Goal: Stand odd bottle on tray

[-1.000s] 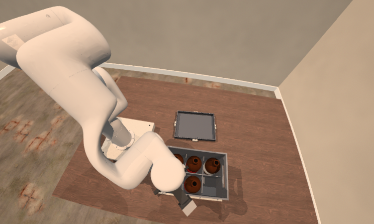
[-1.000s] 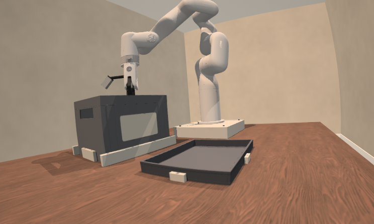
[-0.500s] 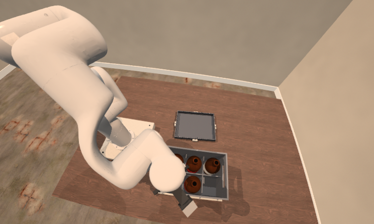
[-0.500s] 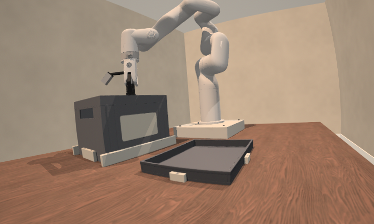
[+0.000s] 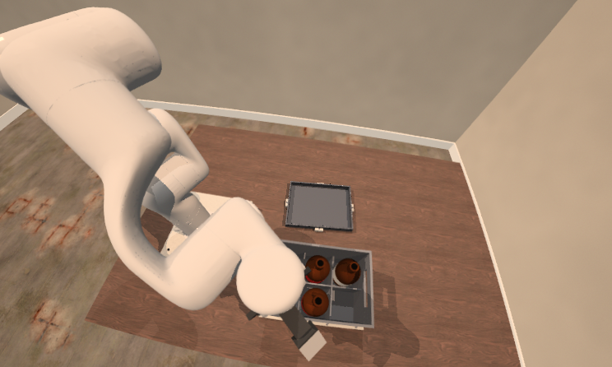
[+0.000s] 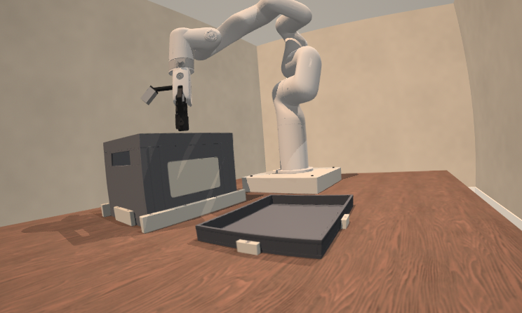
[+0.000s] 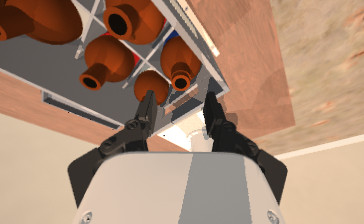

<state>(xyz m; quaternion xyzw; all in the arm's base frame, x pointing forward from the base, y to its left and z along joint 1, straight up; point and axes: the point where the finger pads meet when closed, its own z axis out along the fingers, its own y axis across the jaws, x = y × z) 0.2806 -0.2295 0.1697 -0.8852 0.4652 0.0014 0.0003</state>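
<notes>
Now: hand 13 cm above the brown bottle, 10 cm short of it and 7 cm to the right of it. From my hand the other things lie so: dark tray 32 cm to the left, 20 cm below, 14 cm ahead; dark grey crate 13 cm below, 10 cm ahead, 3 cm to the left.
</notes>
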